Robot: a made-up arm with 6 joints. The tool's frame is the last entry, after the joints.
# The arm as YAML. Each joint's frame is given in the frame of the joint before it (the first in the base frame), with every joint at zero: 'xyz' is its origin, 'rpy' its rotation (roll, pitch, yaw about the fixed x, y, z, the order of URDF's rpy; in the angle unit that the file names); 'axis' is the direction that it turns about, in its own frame. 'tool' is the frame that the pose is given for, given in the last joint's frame.
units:
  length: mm
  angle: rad
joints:
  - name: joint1
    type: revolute
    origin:
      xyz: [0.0, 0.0, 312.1]
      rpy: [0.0, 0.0, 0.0]
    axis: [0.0, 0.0, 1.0]
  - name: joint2
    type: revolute
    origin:
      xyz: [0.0, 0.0, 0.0]
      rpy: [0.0, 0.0, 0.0]
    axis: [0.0, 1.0, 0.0]
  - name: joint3
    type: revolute
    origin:
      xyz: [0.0, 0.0, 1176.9]
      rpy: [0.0, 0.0, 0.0]
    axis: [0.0, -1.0, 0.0]
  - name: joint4
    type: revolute
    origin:
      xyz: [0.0, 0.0, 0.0]
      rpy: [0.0, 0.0, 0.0]
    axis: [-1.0, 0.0, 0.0]
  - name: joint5
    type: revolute
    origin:
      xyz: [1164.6, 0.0, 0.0]
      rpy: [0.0, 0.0, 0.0]
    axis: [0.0, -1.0, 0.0]
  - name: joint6
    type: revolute
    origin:
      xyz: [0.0, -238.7, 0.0]
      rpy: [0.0, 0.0, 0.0]
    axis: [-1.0, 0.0, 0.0]
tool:
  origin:
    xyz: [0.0, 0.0, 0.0]
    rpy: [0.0, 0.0, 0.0]
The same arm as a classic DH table. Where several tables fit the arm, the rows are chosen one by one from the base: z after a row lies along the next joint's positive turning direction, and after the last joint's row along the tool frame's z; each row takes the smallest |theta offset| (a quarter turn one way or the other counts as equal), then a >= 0, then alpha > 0; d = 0 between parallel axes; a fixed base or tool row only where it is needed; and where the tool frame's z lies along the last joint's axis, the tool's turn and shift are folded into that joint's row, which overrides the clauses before.
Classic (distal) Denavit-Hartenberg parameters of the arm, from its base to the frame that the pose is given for. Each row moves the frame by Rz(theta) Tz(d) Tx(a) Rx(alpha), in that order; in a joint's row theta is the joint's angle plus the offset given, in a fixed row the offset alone. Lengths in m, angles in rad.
joint1: theta_offset 0  d 0.3121  a 0  alpha -1.5708
joint2: theta_offset -1.5708  d 0  a 1.1769  alpha 3.1416
joint3: theta_offset 0  d 0  a 0  alpha -1.5708
joint4: theta_offset 0  d -1.1646  a 0  alpha 1.5708
joint5: theta_offset 0  d 0.2387  a 0  alpha -1.5708
joint6: theta_offset 1.5708  d 0  a 0  alpha 1.5708
tool (fixed): theta_offset -1.5708  d 0  a 0  alpha 0

